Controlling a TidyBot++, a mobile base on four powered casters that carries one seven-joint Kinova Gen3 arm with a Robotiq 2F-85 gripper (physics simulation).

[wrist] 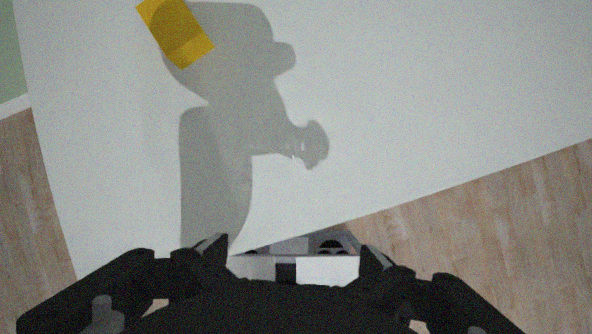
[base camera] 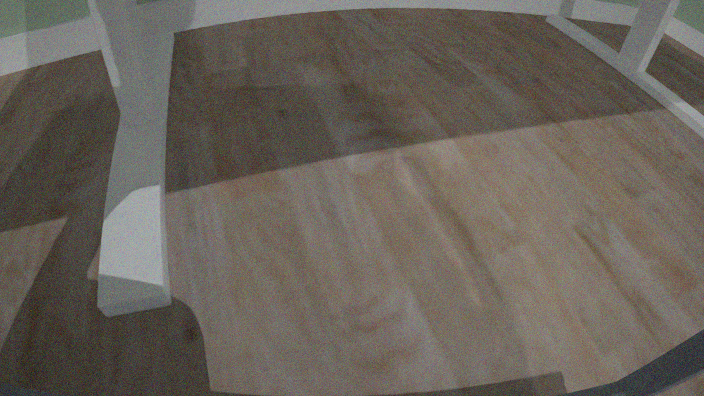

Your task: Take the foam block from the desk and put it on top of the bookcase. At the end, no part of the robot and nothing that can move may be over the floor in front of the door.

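Frame: origin at the arm's base, x ahead, y left, z up, level; centimetres.
Seen in the pictures: gripper, fingertip midpoint: (wrist: 293, 254).
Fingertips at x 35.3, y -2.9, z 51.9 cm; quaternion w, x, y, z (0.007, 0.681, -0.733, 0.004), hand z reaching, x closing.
Observation:
A point is followed by its place in that frame.
The yellow foam block (wrist: 175, 32) {x 58.9, y 13.1, z 36.9 cm} lies on the white desk top (wrist: 425, 100) {x 51.0, y -22.4, z 32.4 cm} in the wrist view, at the upper left and partly cut off by the frame's top edge. The arm's shadow falls across part of it. My gripper (wrist: 293, 254) {x 35.3, y -2.9, z 51.9 cm} is open and empty, at the bottom of the wrist view. It hangs above the desk's front edge, apart from the block. The bookcase and the door do not show in either view.
In the base view a white desk leg and foot (base camera: 137, 150) stand close at the left. Another white foot bar (base camera: 600, 50) runs at the upper right. The wooden floor (base camera: 400, 250) {x 36.3, y -9.8, z -39.6 cm} lies between them. A white skirting and green wall are behind.

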